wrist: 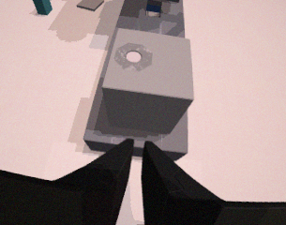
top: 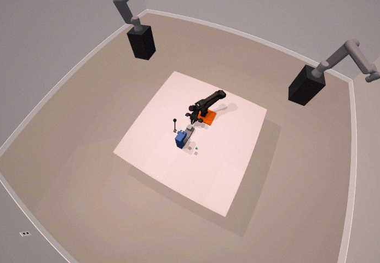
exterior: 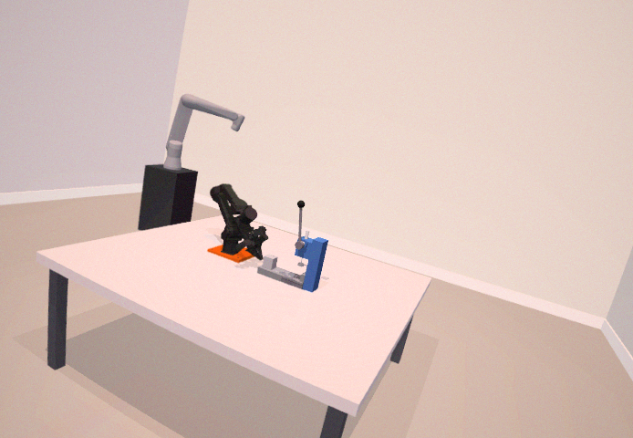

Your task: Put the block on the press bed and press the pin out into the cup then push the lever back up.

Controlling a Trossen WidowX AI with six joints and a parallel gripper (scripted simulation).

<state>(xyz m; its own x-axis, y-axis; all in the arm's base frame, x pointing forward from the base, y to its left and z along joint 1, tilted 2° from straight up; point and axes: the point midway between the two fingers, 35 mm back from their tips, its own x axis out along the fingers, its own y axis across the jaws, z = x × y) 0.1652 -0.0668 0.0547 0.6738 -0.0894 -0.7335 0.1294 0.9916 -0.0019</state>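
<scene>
The pale pin is 40 mm ahead of my gripper tip and 20 mm above it. Also, from my gripper tip: lever (220 mm above, 170 mm ahead, 80 mm to the right).
</scene>
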